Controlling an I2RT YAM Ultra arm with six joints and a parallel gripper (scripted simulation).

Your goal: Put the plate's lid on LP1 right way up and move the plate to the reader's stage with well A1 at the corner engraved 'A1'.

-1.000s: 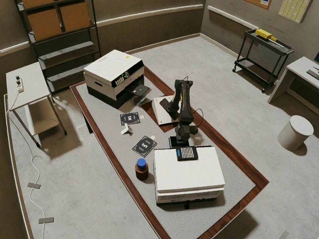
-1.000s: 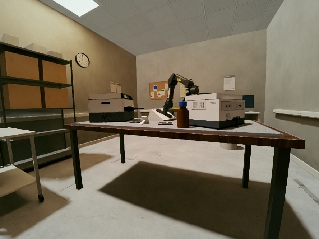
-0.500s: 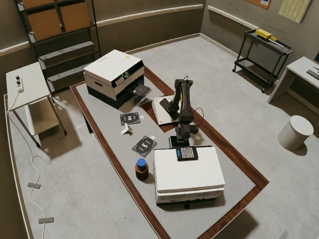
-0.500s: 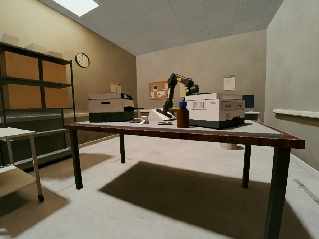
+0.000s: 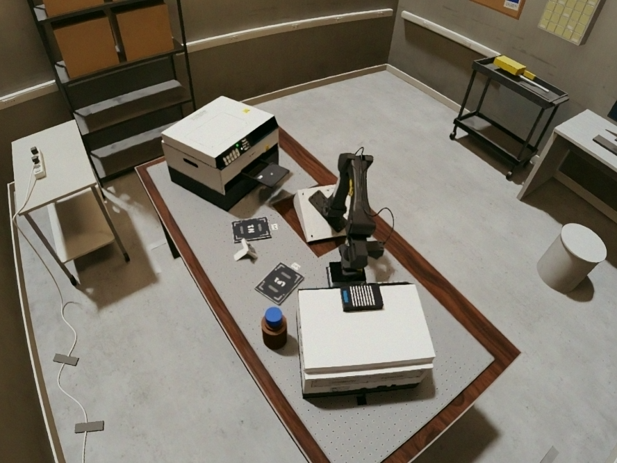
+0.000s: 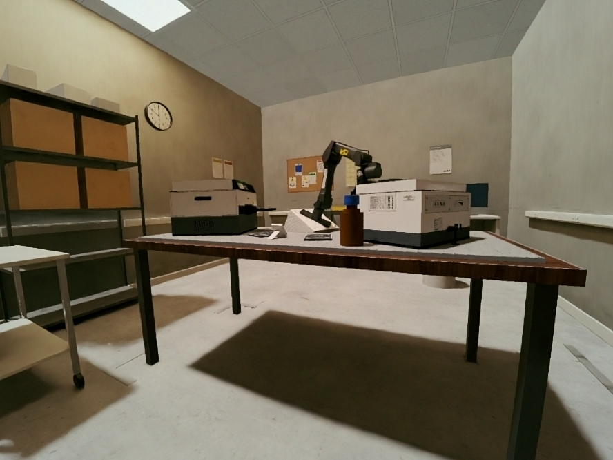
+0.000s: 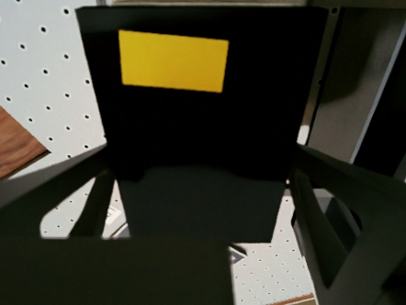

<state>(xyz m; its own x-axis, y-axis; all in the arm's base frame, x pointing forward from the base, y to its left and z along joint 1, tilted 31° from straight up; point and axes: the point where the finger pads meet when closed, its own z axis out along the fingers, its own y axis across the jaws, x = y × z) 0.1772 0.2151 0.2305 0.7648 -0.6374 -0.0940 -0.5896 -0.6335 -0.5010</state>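
My gripper is now 30 mm above the well plate. Round my hand: label: 70 mm ahead, 200 mm to the right, 120 mm below.
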